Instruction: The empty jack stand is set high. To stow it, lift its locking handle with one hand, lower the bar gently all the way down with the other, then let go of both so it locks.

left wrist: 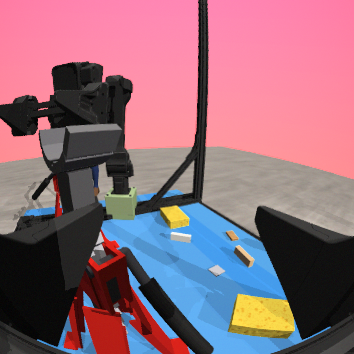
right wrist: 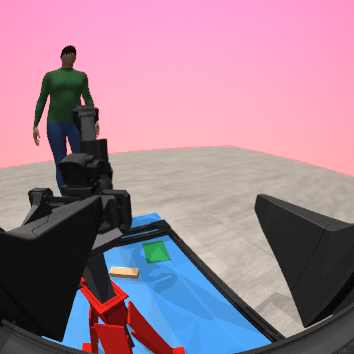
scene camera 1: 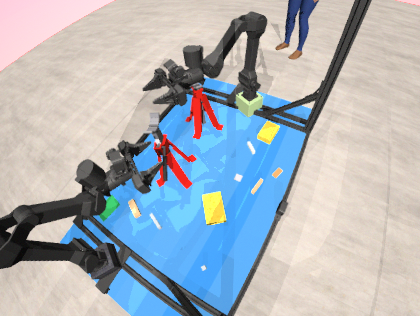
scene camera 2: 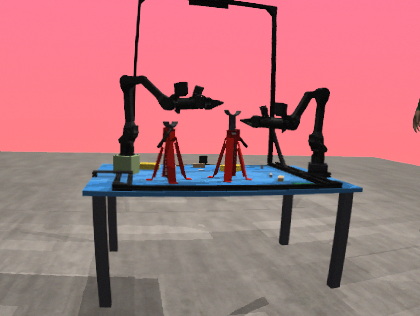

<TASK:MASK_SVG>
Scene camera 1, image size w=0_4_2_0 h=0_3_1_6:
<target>my left gripper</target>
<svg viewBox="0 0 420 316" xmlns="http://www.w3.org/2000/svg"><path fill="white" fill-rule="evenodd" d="M105 152L107 159L111 160L112 163L108 174L116 186L125 186L125 182L131 179L135 189L141 194L151 192L150 187L156 174L164 164L163 161L158 162L147 170L138 171L133 160L134 155L137 157L152 144L151 141L131 144L123 140L118 143L119 150L111 148Z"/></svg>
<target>my right gripper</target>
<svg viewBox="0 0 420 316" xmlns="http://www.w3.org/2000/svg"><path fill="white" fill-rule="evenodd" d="M169 59L163 64L169 71L169 78L167 79L166 72L163 69L157 68L155 69L153 79L142 90L149 91L167 86L169 88L168 92L153 100L153 104L179 104L183 106L188 101L184 88L190 89L189 86L192 85L192 79L181 65L178 66L172 59Z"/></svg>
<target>jack stand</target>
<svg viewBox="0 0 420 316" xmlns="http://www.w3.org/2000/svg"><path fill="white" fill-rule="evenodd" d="M149 113L150 124L143 133L152 134L155 139L153 149L158 156L158 162L163 161L164 163L159 170L161 178L156 181L158 186L161 187L164 185L164 182L168 181L168 165L179 182L188 189L193 183L187 178L169 147L171 145L172 149L189 163L197 159L193 154L189 157L167 139L167 134L162 134L159 128L159 113Z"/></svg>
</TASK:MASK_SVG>
